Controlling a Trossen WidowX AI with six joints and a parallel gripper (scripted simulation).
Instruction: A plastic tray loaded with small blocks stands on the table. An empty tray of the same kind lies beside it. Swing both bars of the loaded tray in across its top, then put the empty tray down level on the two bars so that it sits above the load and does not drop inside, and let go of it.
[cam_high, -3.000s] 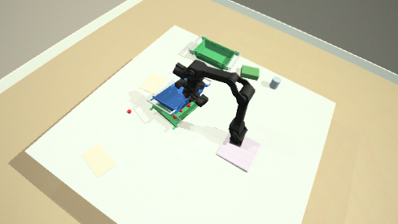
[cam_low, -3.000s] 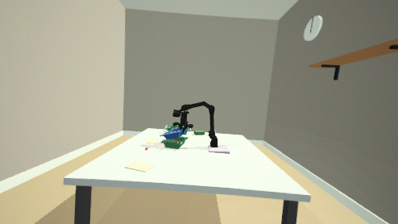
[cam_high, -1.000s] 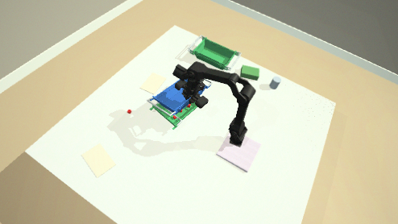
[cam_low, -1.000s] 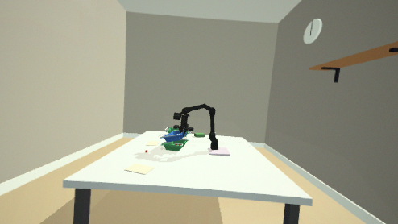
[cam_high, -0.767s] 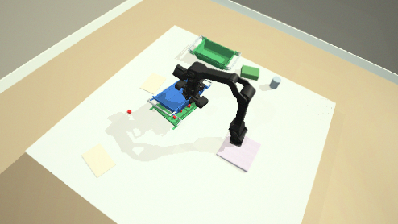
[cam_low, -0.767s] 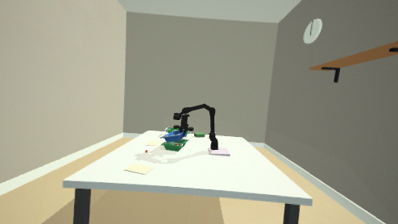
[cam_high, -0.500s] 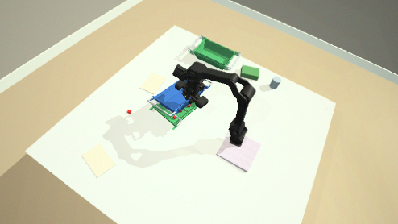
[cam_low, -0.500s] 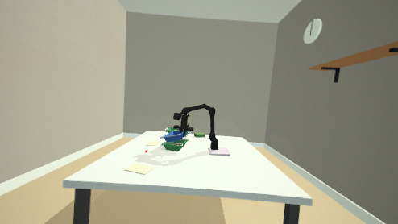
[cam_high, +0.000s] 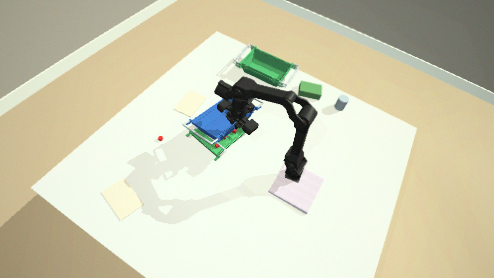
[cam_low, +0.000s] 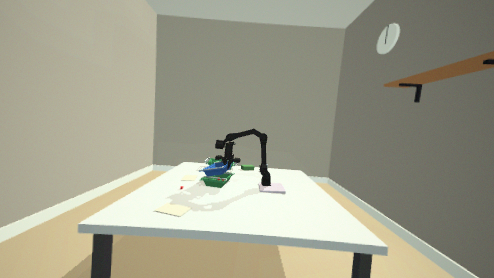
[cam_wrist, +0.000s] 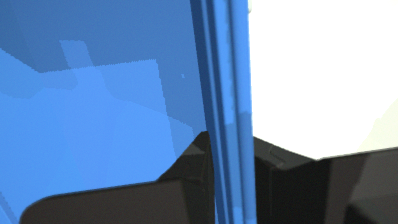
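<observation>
My gripper tip is now 70 mm short of the blue tray, 30 mm to the left of it and 20 mm below it. Round my gripper tip: green block (490 mm to the right, 240 mm behind, 90 mm below); grey cylinder (470 mm to the right, 420 mm behind, 70 mm below).
</observation>
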